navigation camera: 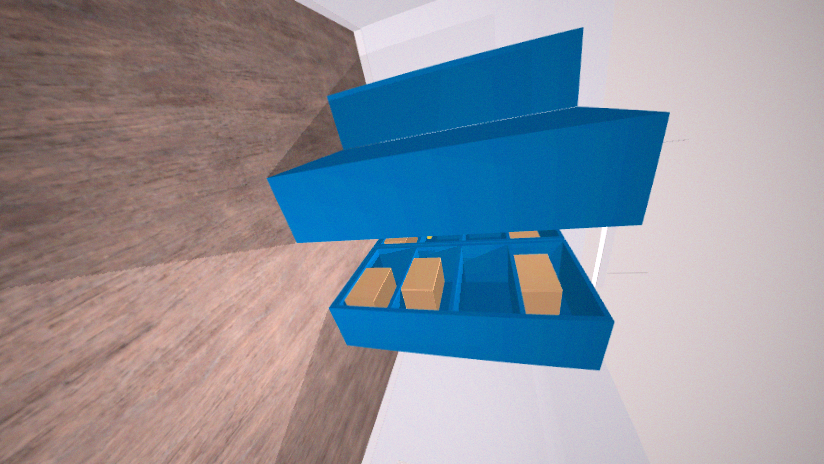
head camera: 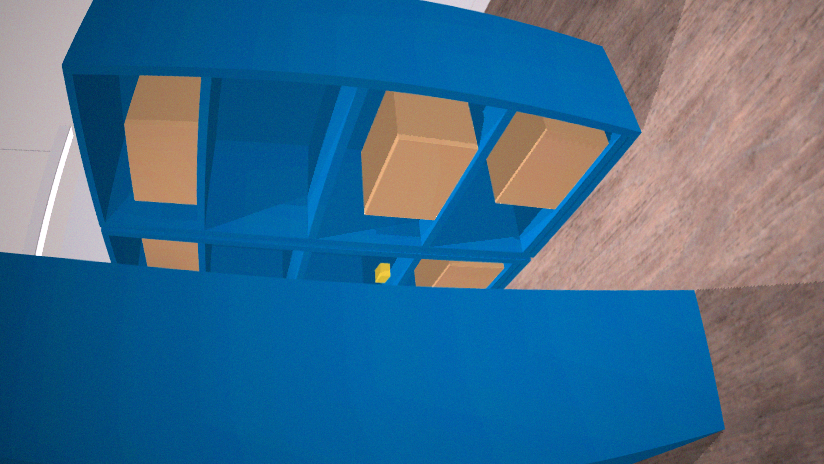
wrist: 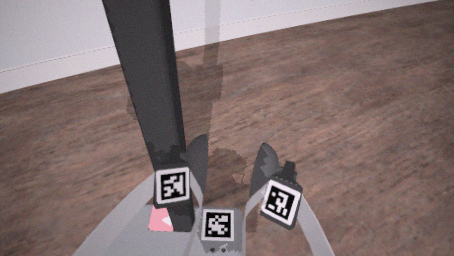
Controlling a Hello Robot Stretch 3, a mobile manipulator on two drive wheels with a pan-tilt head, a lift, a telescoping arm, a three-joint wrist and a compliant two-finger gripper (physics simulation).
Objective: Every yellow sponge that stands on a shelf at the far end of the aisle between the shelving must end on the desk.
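Frame: origin at the robot's base, x ahead, y down, z left, level; centimetres.
Seen in the pictures: gripper, between the fingertips: (wrist: 232,158).
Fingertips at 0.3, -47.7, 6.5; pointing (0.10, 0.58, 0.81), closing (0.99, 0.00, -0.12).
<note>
A point is followed by its place in that frame, as x, y, z.
A small yellow sponge (head camera: 382,273) @[278.0, -57.1, 4.5] (navigation camera: 429,236) @[278.9, -56.3, 2.6] stands in a compartment of the farther blue shelving (head camera: 357,253) @[242.6, -77.3, -3.5], partly cut off from below by the nearer blue unit in the head camera view. In the navigation camera view a small yellow speck of it shows at that unit's edge. My gripper (wrist: 232,158) @[0.4, -47.7, 6.5] is open in the wrist view, with floor visible between its fingertips and nothing held. It is well apart from the sponge. The desk does not show in these views.
A blue shelf unit (head camera: 345,374) @[118.9, -106.4, 22.2] (navigation camera: 472,184) @[116.0, -118.9, 27.7] stands nearer, its closed side toward me. Another blue unit (navigation camera: 461,86) @[176.1, -112.7, 113.6] is beyond it. Brown boxes (head camera: 420,172) @[196.3, -68.1, -30.8] (navigation camera: 423,282) @[189.5, -71.2, -34.5] fill several compartments. A dark post (wrist: 145,75) rises beside the left finger. A white wall (wrist: 50,30) @[-64.7, -19.6, 79.1] borders the wooden floor (wrist: 350,100) @[52.1, 0.0, 70.4].
</note>
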